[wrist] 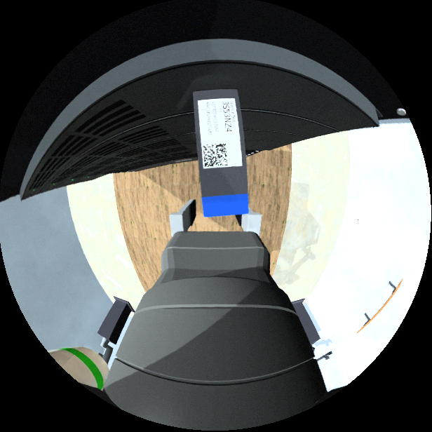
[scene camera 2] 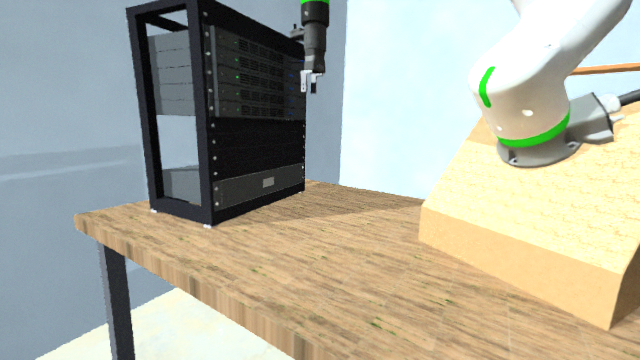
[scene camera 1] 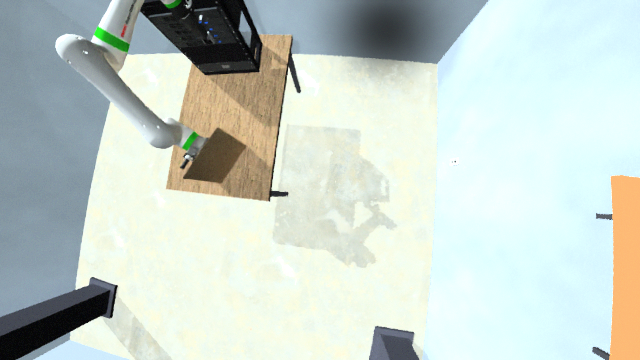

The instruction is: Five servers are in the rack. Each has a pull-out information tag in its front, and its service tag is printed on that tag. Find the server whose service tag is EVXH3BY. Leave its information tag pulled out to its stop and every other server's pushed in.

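Pixels of known places: gripper, fingertip midpoint: (scene camera 2: 308, 92) (scene camera 1: 210, 42); arm's base, link origin: (scene camera 2: 537, 142) (scene camera 1: 202, 148).
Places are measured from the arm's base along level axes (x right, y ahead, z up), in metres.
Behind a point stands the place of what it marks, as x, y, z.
Observation:
The rack (scene camera 1: 255, 56) {0.072, 0.884, -0.227} (scene camera 2: 202, 110) {-0.394, 0.708, 0.054} holds five stacked servers (scene camera 2: 225, 75) {-0.333, 0.689, 0.148} in its upper part. In the wrist view an information tag (wrist: 223, 135) sticks far out of the top server's front (wrist: 150, 100). It has a blue end and a white label that reads 3S53NZ4. In scene camera 1 several blue tabs (scene camera 1: 215, 35) {-0.030, 0.729, 0.108} sit close to the other servers' fronts; their labels do not show. My gripper (scene camera 2: 308, 85) {-0.025, 0.649, 0.134} (wrist: 215, 207) is open and empty in front of the servers, near the tag's blue end. That end partly hides the right finger in the wrist view; a gap shows beside the left finger.
The rack stands on a wooden table (scene camera 1: 230, 100) {-0.094, 0.489, -0.277} (scene camera 2: 300, 260) {-0.368, 0.384, -0.276}. A blank dark panel area (scene camera 2: 255, 145) {-0.208, 0.723, -0.048} and a grey unit (scene camera 2: 240, 190) {-0.281, 0.712, -0.186} are below the servers. The arm's base stands on a sloped wooden block (scene camera 2: 525, 210) {-0.120, -0.001, -0.131} on the table.

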